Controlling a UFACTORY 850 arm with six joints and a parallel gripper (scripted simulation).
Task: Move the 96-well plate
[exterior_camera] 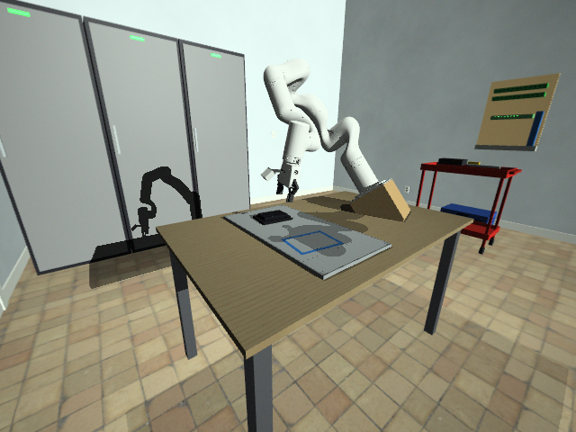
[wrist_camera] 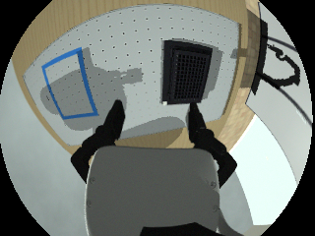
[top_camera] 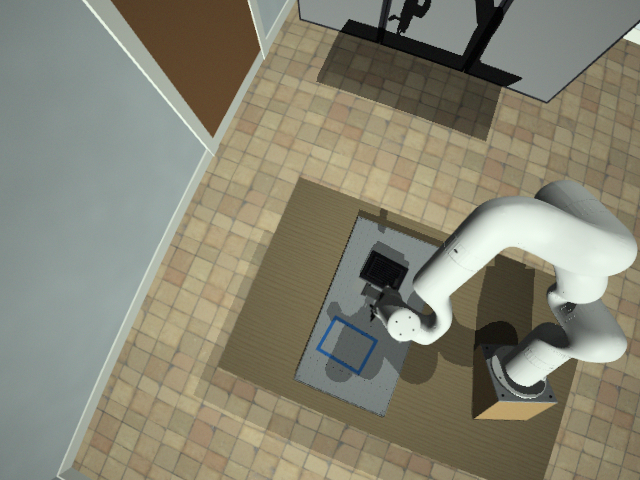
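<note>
Now: hand 10 cm to the left of the black 96-well plate and 11 cm above it. From my hand the other things lie so: black plate nest (10 cm to the right, 13 cm below).
</note>
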